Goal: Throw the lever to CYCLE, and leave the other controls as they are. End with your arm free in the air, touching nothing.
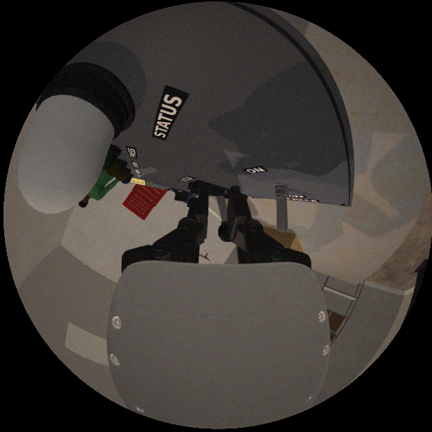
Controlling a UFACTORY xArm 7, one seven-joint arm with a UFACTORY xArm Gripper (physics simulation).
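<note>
A lever with a round black knob point(226, 232) comes out from the edge of the dark grey control panel point(175, 55). My gripper point(218, 197) is drawn nearly together, with a narrow gap between its fingers and nothing gripped. The lever's grey shaft point(222, 210) shows in that gap, close to the right finger; whether they touch is unclear. The lever's base is partly hidden by the fingertips. A second, grey lever point(282, 215) stands to the right, by the ON label point(255, 170) and the OFF and CHECK labels. No CYCLE label is readable.
A large white dome point(67, 150) on a black collar sticks out at the left, near the STATUS label point(169, 113). Small dark controls lie beside it, by a yellow label point(137, 182). A red slatted object point(144, 201) and a figure in green point(101, 185) are beyond the panel.
</note>
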